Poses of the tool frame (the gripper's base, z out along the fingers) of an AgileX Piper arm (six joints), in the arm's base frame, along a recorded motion.
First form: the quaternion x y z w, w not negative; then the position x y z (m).
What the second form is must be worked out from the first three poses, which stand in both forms.
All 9 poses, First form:
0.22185, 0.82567, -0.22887, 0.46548, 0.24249, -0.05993, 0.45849
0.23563, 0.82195, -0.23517, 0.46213, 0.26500, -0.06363, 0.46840
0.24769, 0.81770, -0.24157, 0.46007, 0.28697, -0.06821, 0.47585
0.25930, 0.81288, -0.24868, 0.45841, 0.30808, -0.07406, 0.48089
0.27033, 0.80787, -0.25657, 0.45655, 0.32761, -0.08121, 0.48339
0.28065, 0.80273, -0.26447, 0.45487, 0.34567, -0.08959, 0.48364
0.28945, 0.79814, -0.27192, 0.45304, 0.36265, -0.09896, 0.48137
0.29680, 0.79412, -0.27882, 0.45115, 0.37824, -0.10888, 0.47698
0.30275, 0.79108, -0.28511, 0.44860, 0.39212, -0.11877, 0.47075
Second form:
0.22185, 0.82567, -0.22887, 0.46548, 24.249, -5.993, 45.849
0.23563, 0.82195, -0.23517, 0.46213, 26.500, -6.363, 46.840
0.24769, 0.81770, -0.24157, 0.46007, 28.697, -6.821, 47.585
0.25930, 0.81288, -0.24868, 0.45841, 30.808, -7.406, 48.089
0.27033, 0.80787, -0.25657, 0.45655, 32.761, -8.121, 48.339
0.28065, 0.80273, -0.26447, 0.45487, 34.567, -8.959, 48.364
0.28945, 0.79814, -0.27192, 0.45304, 36.265, -9.896, 48.137
0.29680, 0.79412, -0.27882, 0.45115, 37.824, -10.888, 47.698
0.30275, 0.79108, -0.28511, 0.44860, 39.212, -11.877, 47.075

